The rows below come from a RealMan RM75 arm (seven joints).
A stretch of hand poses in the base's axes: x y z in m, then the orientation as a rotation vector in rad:
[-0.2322, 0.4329, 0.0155, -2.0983, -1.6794, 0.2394]
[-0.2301, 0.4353, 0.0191, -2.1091, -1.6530, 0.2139]
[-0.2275, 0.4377, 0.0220, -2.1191, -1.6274, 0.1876]
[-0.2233, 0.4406, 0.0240, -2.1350, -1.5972, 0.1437]
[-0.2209, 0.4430, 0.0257, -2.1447, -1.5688, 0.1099]
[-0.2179, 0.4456, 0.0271, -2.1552, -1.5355, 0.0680]
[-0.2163, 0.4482, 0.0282, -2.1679, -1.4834, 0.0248]
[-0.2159, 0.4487, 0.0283, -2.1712, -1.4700, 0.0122]
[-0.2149, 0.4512, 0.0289, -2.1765, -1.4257, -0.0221]
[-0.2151, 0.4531, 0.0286, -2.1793, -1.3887, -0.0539]
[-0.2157, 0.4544, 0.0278, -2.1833, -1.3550, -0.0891]
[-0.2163, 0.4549, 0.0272, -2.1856, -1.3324, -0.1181]
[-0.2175, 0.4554, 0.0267, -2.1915, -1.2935, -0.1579]
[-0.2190, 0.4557, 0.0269, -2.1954, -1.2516, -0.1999]
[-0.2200, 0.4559, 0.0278, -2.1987, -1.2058, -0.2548]
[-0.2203, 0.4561, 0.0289, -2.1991, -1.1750, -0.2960]
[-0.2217, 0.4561, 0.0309, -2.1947, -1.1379, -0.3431]
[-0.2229, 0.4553, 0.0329, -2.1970, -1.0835, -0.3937]
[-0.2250, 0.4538, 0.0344, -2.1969, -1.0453, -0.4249]
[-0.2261, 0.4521, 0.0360, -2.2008, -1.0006, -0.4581]
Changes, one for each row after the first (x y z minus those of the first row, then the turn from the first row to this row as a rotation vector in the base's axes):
[0.0021, 0.0024, 0.0036, 0.0144, -0.0052, -0.0241]
[0.0047, 0.0048, 0.0065, 0.0292, -0.0112, -0.0476]
[0.0089, 0.0077, 0.0085, 0.0496, -0.0274, -0.0791]
[0.0113, 0.0101, 0.0102, 0.0683, -0.0367, -0.1056]
[0.0143, 0.0127, 0.0116, 0.0914, -0.0491, -0.1369]
[0.0159, 0.0153, 0.0127, 0.1189, -0.0555, -0.1810]
[0.0163, 0.0158, 0.0128, 0.1265, -0.0582, -0.1927]
[0.0173, 0.0183, 0.0134, 0.1518, -0.0607, -0.2282]
[0.0171, 0.0202, 0.0131, 0.1751, -0.0644, -0.2581]
[0.0165, 0.0215, 0.0123, 0.1976, -0.0726, -0.2871]
[0.0159, 0.0220, 0.0117, 0.2150, -0.0814, -0.3073]
[0.0147, 0.0225, 0.0112, 0.2388, -0.0921, -0.3412]
[0.0132, 0.0228, 0.0114, 0.2651, -0.1027, -0.3770]
[0.0122, 0.0230, 0.0123, 0.2975, -0.1205, -0.4175]
[0.0119, 0.0232, 0.0134, 0.3219, -0.1349, -0.4450]
[0.0105, 0.0232, 0.0154, 0.3534, -0.1493, -0.4763]
[0.0093, 0.0224, 0.0174, 0.3846, -0.1636, -0.5222]
[0.0072, 0.0209, 0.0189, 0.4057, -0.1708, -0.5535]
[0.0061, 0.0192, 0.0205, 0.4253, -0.1794, -0.5909]

